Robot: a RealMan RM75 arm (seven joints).
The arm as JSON. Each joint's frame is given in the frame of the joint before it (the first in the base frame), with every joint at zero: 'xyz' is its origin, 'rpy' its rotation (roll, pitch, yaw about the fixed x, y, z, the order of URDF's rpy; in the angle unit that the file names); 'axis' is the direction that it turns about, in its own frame. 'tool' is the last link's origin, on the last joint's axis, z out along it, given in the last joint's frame.
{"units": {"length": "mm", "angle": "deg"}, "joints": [
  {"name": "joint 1", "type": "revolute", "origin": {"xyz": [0.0, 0.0, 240.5], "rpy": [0.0, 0.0, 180.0]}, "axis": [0.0, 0.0, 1.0]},
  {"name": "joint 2", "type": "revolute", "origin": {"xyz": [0.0, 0.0, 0.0], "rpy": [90.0, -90.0, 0.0]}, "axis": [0.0, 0.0, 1.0]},
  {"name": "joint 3", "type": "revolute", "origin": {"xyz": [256.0, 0.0, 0.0], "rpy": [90.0, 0.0, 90.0]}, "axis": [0.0, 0.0, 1.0]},
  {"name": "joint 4", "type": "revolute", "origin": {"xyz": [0.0, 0.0, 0.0], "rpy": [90.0, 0.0, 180.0]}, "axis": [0.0, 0.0, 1.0]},
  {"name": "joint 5", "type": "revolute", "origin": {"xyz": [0.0, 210.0, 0.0], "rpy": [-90.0, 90.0, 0.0]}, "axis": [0.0, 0.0, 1.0]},
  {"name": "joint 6", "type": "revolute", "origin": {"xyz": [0.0, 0.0, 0.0], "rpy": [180.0, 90.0, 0.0]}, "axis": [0.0, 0.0, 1.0]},
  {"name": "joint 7", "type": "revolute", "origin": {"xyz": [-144.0, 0.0, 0.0], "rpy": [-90.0, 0.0, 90.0]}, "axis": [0.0, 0.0, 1.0]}
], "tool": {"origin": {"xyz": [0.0, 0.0, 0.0], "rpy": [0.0, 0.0, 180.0]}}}
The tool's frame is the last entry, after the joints.
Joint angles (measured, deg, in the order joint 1, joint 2, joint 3, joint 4, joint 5, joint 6, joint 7), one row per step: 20.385, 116.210, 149.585, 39.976, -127.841, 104.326, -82.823; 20.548, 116.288, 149.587, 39.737, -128.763, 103.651, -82.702; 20.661, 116.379, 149.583, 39.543, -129.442, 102.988, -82.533; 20.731, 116.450, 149.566, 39.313, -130.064, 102.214, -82.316; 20.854, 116.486, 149.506, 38.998, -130.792, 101.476, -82.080; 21.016, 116.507, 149.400, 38.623, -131.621, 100.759, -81.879; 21.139, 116.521, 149.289, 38.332, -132.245, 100.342, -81.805; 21.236, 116.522, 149.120, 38.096, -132.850, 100.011, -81.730; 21.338, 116.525, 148.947, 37.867, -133.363, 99.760, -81.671; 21.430, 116.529, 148.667, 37.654, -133.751, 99.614, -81.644; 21.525, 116.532, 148.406, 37.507, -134.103, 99.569, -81.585; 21.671, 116.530, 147.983, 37.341, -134.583, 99.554, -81.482; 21.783, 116.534, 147.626, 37.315, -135.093, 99.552, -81.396; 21.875, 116.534, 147.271, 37.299, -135.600, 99.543, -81.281; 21.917, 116.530, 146.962, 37.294, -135.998, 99.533, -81.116; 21.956, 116.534, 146.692, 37.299, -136.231, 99.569, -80.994; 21.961, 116.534, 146.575, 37.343, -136.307, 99.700, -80.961; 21.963, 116.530, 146.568, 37.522, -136.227, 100.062, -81.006; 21.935, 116.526, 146.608, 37.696, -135.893, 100.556, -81.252; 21.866, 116.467, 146.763, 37.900, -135.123, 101.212, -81.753
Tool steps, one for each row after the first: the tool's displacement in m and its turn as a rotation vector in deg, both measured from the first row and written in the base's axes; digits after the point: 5 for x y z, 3 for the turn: 0.00165, 0.00013, -0.00226, -0.463, -0.749, -0.475; 0.00308, 0.00037, -0.00422, -0.751, -1.353, -0.969; 0.00487, 0.00059, -0.00612, -0.962, -1.984, -1.587; 0.00663, 0.00070, -0.00819, -1.347, -2.645, -2.178; 0.00836, 0.00068, -0.01047, -1.871, -3.361, -2.695; 0.00943, 0.00040, -0.01223, -2.349, -3.847, -2.945; 0.01044, -0.00007, -0.01379, -2.878, -4.339, -3.130; 0.01113, -0.00051, -0.01524, -3.384, -4.729, -3.246; 0.01140, -0.00101, -0.01671, -3.932, -5.025, -3.230; 0.01145, -0.00147, -0.01788, -4.473, -5.267, -3.180; 0.01136, -0.00207, -0.01941, -5.276, -5.619, -3.054; 0.01148, -0.00261, -0.02045, -5.974, -6.058, -2.915; 0.01172, -0.00324, -0.02140, -6.663, -6.506, -2.822; 0.01205, -0.00390, -0.02213, -7.241, -6.866, -2.833; 0.01204, -0.00434, -0.02270, -7.681, -7.080, -2.790; 0.01184, -0.00466, -0.02277, -7.899, -7.113, -2.706; 0.01107, -0.00475, -0.02211, -7.967, -6.955, -2.458; 0.00980, -0.00478, -0.02122, -7.845, -6.554, -2.002; 0.00798, -0.00435, -0.01935, -7.304, -5.829, -1.287
